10 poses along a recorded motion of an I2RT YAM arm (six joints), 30 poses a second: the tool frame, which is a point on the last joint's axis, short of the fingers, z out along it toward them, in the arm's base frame.
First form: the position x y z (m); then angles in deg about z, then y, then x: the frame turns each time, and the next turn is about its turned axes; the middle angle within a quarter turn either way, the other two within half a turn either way.
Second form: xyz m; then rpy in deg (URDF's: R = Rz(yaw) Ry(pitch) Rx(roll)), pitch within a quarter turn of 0, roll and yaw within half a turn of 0. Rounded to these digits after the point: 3 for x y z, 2 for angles.
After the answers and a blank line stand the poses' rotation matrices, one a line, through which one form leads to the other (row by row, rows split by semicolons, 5 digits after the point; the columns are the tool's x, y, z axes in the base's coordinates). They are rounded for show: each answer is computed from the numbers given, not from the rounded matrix.
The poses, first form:
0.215 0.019 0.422 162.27 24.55 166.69
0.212 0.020 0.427 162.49 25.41 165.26
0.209 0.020 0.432 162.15 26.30 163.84
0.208 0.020 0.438 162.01 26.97 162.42
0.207 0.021 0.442 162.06 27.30 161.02
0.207 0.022 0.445 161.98 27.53 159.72
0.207 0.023 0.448 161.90 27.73 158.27
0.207 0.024 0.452 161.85 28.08 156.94
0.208 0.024 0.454 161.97 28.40 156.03
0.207 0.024 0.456 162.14 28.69 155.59
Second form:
0.215 0.019 0.422 166.69 24.55 162.27
0.212 0.020 0.427 165.26 25.41 162.49
0.209 0.020 0.432 163.84 26.30 162.15
0.208 0.020 0.438 162.42 26.97 162.01
0.207 0.021 0.442 161.02 27.30 162.06
0.207 0.022 0.445 159.72 27.53 161.98
0.207 0.023 0.448 158.27 27.73 161.90
0.207 0.024 0.452 156.94 28.08 161.85
0.208 0.024 0.454 156.03 28.40 161.97
0.207 0.024 0.456 155.59 28.69 162.14

-0.86640 0.20524 0.45523; 0.27700 0.95605 0.09615; -0.41549 0.20941 -0.88517
-0.86141 0.18685 0.47230; 0.27177 0.95513 0.11779; -0.42909 0.22982 -0.87353
-0.85333 0.17703 0.49039; 0.27480 0.95205 0.13448; -0.44307 0.24951 -0.86106
-0.84767 0.16414 0.50449; 0.27526 0.94900 0.15374; -0.45352 0.26919 -0.84962
-0.84541 0.14936 0.51281; 0.27371 0.94560 0.17583; -0.45865 0.28901 -0.84031
-0.84327 0.13782 0.51952; 0.27432 0.94156 0.19549; -0.46221 0.30736 -0.83180
-0.84135 0.12485 0.52587; 0.27500 0.93649 0.21763; -0.46531 0.32771 -0.82225
-0.83839 0.11142 0.53356; 0.27484 0.93175 0.23729; -0.47070 0.34559 -0.81179
-0.83645 0.09908 0.53901; 0.27226 0.92869 0.25179; -0.47562 0.35736 -0.80379
-0.83496 0.09044 0.54284; 0.26904 0.92757 0.25927; -0.48007 0.36253 -0.79882

